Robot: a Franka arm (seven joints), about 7 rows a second.
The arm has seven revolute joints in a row. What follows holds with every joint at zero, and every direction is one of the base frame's. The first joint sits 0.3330 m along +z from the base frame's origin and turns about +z. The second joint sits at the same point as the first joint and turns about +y. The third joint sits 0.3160 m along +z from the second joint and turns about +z. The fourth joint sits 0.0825 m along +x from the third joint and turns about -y. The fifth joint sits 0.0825 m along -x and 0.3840 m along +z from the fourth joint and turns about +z. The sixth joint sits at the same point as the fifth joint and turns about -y. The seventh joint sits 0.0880 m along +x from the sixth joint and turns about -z. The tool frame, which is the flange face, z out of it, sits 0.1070 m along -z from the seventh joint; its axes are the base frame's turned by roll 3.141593, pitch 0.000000 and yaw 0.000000 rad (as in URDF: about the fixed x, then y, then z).
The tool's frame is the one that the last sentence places.
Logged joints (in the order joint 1, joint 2, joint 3, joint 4, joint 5, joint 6, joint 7), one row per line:
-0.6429, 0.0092, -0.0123, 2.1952, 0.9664, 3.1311, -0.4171
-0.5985, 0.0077, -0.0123, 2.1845, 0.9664, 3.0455, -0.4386
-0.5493, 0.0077, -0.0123, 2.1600, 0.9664, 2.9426, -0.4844
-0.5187, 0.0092, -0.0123, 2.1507, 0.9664, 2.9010, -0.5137
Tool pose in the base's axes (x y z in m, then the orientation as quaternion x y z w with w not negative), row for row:
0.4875, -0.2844, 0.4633, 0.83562, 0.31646, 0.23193, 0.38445
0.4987, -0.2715, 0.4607, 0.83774, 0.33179, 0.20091, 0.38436
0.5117, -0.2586, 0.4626, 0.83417, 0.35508, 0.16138, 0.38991
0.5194, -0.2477, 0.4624, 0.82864, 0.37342, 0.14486, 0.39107
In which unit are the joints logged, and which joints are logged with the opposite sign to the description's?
The joints are logged in radians. Opposite sign: joint 4, joint 5.
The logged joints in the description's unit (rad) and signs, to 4 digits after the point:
-0.6429, 0.0092, -0.0123, -2.1952, -0.9664, 3.1311, -0.4171
-0.5985, 0.0077, -0.0123, -2.1845, -0.9664, 3.0455, -0.4386
-0.5493, 0.0077, -0.0123, -2.1600, -0.9664, 2.9426, -0.4844
-0.5187, 0.0092, -0.0123, -2.1507, -0.9664, 2.9010, -0.5137

